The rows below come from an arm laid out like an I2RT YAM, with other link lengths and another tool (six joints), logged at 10 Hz.
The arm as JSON. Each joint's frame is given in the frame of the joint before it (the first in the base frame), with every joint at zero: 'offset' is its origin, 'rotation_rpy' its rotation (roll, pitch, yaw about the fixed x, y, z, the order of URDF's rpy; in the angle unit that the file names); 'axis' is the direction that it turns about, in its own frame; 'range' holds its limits. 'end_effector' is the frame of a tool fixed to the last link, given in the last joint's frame.
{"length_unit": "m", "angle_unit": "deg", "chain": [
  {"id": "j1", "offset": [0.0, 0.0, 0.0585], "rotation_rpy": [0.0, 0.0, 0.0], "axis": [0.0, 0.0, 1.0], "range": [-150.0, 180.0]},
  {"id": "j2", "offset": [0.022, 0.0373, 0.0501], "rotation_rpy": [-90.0, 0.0, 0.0], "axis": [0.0, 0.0, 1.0], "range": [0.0, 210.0]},
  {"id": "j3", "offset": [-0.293, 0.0, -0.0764], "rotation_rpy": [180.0, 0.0, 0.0], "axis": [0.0, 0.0, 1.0], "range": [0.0, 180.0]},
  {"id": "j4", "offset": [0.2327, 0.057, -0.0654], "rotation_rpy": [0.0, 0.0, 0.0], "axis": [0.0, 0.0, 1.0], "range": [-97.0, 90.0]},
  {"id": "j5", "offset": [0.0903, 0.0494, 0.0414], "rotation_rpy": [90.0, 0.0, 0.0], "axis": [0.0, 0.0, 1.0], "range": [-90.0, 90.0]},
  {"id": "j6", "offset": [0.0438, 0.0, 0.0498], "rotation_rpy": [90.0, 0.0, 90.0], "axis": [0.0, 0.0, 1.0], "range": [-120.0, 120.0]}
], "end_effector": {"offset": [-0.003, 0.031, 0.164], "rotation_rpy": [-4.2, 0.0, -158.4]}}
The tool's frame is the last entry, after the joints.
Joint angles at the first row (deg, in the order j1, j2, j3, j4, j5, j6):
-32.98, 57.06, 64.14, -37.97, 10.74, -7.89
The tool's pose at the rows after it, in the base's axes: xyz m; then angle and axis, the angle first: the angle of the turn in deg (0 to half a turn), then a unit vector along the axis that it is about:
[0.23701, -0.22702, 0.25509, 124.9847, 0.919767, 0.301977, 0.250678]
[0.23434, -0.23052, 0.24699, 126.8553, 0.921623, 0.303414, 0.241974]
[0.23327, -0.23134, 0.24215, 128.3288, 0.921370, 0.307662, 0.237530]
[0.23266, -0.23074, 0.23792, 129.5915, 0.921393, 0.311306, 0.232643]
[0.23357, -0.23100, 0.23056, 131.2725, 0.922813, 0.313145, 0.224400]
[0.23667, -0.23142, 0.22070, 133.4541, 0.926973, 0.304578, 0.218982]
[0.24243, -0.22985, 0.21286, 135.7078, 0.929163, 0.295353, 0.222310]
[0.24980, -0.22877, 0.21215, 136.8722, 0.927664, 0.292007, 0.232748]
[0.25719, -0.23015, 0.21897, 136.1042, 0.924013, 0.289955, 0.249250]
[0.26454, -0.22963, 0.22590, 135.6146, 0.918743, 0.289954, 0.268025]
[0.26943, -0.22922, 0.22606, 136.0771, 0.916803, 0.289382, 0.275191]
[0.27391, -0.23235, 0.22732, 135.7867, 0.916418, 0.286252, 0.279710]
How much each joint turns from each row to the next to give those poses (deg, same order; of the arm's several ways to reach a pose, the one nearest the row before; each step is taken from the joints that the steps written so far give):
-2.60, 1.48, 1.04, -1.55, -2.41, -0.50
-1.91, 1.34, 0.47, -1.08, -1.91, -0.81
-1.08, 0.97, 0.61, -1.05, -1.46, -0.72
-0.40, 0.79, 0.53, -1.06, -0.71, -0.37
-0.14, 1.44, 0.51, -0.95, -0.33, -0.04
-0.02, 1.93, 0.36, -0.59, -0.30, 1.28
0.02, 1.79, 0.41, -0.32, -1.06, 1.59
0.00, 1.19, 0.73, 0.16, -1.39, 0.86
0.00, 0.04, 0.29, 1.44, -0.92, 0.44
0.00, -0.09, 0.23, 1.28, -1.34, 0.35
0.04, 0.59, 0.25, 0.46, -0.81, 0.38
-0.03, 0.62, 0.15, 1.00, -0.11, 0.35

